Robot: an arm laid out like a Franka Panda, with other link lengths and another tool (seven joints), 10 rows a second.
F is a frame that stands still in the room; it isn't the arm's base.
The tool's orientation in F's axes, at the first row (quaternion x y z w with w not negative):
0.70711, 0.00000, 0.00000, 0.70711
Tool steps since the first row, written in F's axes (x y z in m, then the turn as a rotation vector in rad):
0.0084, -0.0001, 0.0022, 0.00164, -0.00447, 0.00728
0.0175, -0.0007, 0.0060, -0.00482, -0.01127, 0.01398
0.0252, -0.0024, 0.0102, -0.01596, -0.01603, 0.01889
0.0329, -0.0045, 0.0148, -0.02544, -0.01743, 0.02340
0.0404, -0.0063, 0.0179, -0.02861, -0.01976, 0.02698
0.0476, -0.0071, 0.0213, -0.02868, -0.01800, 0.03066
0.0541, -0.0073, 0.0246, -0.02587, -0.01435, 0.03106
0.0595, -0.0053, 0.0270, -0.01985, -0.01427, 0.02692
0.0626, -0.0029, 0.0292, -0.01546, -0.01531, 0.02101
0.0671, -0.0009, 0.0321, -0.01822, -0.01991, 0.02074
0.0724, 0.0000, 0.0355, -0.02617, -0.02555, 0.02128
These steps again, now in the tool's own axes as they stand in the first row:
0.0084, 0.0022, 0.0001, 0.00164, 0.00728, 0.00447
0.0175, 0.0060, 0.0007, -0.00482, 0.01398, 0.01127
0.0252, 0.0102, 0.0024, -0.01596, 0.01889, 0.01603
0.0329, 0.0148, 0.0045, -0.02544, 0.02340, 0.01743
0.0404, 0.0179, 0.0063, -0.02861, 0.02698, 0.01976
0.0476, 0.0213, 0.0071, -0.02868, 0.03066, 0.01800
0.0541, 0.0246, 0.0073, -0.02587, 0.03106, 0.01435
0.0595, 0.0270, 0.0053, -0.01985, 0.02692, 0.01427
0.0626, 0.0292, 0.0029, -0.01546, 0.02101, 0.01531
0.0671, 0.0321, 0.0009, -0.01822, 0.02074, 0.01991
0.0724, 0.0355, 0.0000, -0.02617, 0.02128, 0.02555

